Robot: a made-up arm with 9 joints. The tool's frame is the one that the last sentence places. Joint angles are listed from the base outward.
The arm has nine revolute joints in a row. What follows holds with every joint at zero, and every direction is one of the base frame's. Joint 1 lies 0.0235 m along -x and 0.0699 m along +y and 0.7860 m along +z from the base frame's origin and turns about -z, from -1.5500 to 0.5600 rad. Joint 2 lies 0.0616 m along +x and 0.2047 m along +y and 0.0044 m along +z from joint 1 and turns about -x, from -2.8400 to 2.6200 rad. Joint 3 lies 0.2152 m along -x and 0.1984 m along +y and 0.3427 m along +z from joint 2 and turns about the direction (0.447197, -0.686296, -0.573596), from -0.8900 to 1.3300 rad. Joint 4 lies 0.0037 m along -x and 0.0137 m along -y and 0.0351 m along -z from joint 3 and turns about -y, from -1.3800 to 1.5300 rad. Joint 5 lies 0.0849 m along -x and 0.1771 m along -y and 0.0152 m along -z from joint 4 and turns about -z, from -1.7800 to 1.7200 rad. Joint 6 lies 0.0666 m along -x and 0.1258 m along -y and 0.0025 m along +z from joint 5 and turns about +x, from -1.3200 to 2.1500 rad. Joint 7 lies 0.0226 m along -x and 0.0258 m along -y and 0.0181 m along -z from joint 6 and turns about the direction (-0.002, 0.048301, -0.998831), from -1.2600 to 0.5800 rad. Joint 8 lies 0.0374 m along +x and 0.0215 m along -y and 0.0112 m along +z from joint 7 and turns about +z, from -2.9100 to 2.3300 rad. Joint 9 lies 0.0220 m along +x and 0.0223 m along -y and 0.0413 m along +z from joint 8 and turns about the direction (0.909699, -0.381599, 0.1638), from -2.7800 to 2.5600 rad. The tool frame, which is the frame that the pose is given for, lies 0.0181 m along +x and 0.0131 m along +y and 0.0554 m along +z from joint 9; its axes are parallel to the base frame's.
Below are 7 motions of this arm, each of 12 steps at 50 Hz.
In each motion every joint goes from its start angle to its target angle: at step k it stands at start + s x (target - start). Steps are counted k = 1, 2, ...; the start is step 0. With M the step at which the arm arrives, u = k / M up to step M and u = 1 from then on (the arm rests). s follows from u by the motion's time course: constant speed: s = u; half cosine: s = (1 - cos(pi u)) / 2; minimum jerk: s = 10 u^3 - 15 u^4 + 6 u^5.
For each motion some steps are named. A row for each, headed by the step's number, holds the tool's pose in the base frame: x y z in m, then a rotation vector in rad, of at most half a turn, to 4 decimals.
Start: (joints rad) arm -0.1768 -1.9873 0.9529 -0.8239 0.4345 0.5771 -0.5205 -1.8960 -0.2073
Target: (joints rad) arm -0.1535 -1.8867 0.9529 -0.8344 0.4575 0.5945 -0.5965 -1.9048 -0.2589
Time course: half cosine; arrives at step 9
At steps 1, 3, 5, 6, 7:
1: -0.4944 0.0482 0.6769 -1.2552 -2.6177 0.1728
3: -0.4934 0.0477 0.6802 -1.2827 -2.6172 0.1851
5: -0.4920 0.0470 0.6855 -1.3249 -2.6163 0.2042
6: -0.4913 0.0467 0.6882 -1.3453 -2.6159 0.2136
7: -0.4908 0.0465 0.6903 -1.3619 -2.6155 0.2213

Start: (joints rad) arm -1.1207 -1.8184 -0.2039 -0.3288 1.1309 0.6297 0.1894 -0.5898 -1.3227
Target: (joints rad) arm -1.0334 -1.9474 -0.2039 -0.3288 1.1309 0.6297 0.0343 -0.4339 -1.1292
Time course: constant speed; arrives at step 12
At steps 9, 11, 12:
9: -0.0582 -0.3325 0.5401 -0.2328 2.3791 0.7613
11: -0.0644 -0.3270 0.5322 -0.1424 2.3489 0.7598
12: -0.0675 -0.3242 0.5283 -0.0971 2.3335 0.7584

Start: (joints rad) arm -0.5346 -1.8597 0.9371 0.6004 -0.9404 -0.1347 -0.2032 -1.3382 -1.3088
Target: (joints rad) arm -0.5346 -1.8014 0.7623 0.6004 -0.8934 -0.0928 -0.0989 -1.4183 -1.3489
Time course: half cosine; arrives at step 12
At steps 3, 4, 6, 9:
3: -0.2461 -0.0508 0.6414 0.7930 1.4274 -0.6627
4: -0.2442 -0.0517 0.6382 0.7956 1.4353 -0.6458
6: -0.2393 -0.0539 0.6305 0.7998 1.4549 -0.6043
9: -0.2316 -0.0572 0.6202 0.8007 1.4839 -0.5445

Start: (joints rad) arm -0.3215 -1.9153 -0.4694 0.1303 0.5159 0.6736 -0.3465 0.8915 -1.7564
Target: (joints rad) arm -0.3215 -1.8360 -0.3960 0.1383 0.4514 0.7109 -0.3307 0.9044 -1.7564
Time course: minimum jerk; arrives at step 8
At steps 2, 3, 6, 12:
2: -0.2152 -0.1438 0.5599 0.6357 -0.2972 0.3049
3: -0.2167 -0.1447 0.5649 0.6343 -0.2997 0.2959
6: -0.2222 -0.1472 0.5830 0.6290 -0.3103 0.2633
12: -0.2231 -0.1475 0.5860 0.6280 -0.3123 0.2579

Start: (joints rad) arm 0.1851 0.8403 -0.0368 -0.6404 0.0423 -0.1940 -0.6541 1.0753 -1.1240
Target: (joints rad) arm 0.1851 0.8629 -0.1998 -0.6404 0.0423 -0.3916 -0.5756 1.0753 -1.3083
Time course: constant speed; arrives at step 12
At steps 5, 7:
5: -0.1874 0.5971 1.1344 -1.3249 1.0136 1.6022
7: -0.1823 0.5989 1.1349 -1.3620 1.0568 1.6370

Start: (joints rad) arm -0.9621 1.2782 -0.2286 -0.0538 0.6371 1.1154 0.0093 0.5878 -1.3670
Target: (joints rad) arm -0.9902 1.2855 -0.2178 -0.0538 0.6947 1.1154 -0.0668 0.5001 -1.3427
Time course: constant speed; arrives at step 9
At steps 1, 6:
1: -0.6302 0.1282 1.0222 -1.4831 -0.7019 0.3966
6: -0.6352 0.1165 1.0185 -1.4496 -0.7320 0.3808

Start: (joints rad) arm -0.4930 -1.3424 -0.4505 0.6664 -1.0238 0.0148 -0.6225 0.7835 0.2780
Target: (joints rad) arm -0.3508 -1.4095 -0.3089 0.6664 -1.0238 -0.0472 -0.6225 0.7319 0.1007
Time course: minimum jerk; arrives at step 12
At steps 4, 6, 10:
4: -0.0307 -0.1886 0.8189 0.5014 -1.6303 2.5328
6: -0.0537 -0.1885 0.8061 0.4392 -1.6697 2.3696
10: -0.0908 -0.1830 0.7871 0.3378 -1.7133 2.1105

